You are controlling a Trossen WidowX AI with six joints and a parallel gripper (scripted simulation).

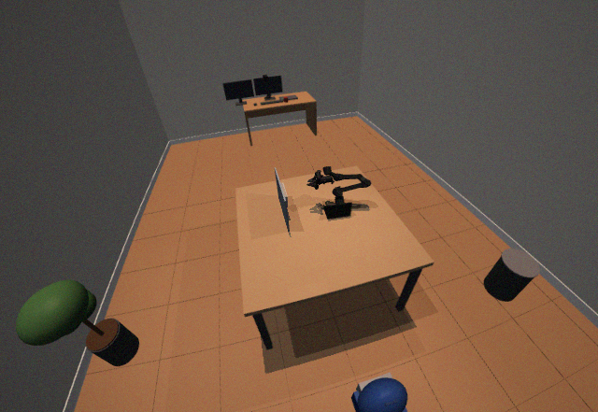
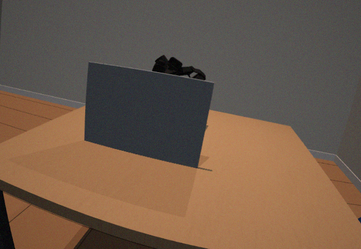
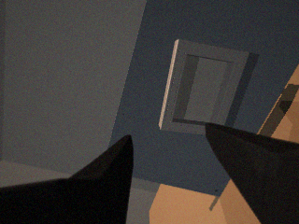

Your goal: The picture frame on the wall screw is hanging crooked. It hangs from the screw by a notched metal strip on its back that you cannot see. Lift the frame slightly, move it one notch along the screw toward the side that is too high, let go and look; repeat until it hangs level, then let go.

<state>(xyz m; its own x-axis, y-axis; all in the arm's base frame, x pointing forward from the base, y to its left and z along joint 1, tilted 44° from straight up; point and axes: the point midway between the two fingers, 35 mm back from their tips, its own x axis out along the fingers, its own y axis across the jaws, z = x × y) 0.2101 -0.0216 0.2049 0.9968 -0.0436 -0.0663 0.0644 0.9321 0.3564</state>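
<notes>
Right now the picture frame is 200 mm ahead of my gripper tip, 90 mm below it and 10 mm to the right of it. From my gripper tip the other things lie so: blue-grey wall panel: 210 mm ahead, 100 mm below.
</notes>
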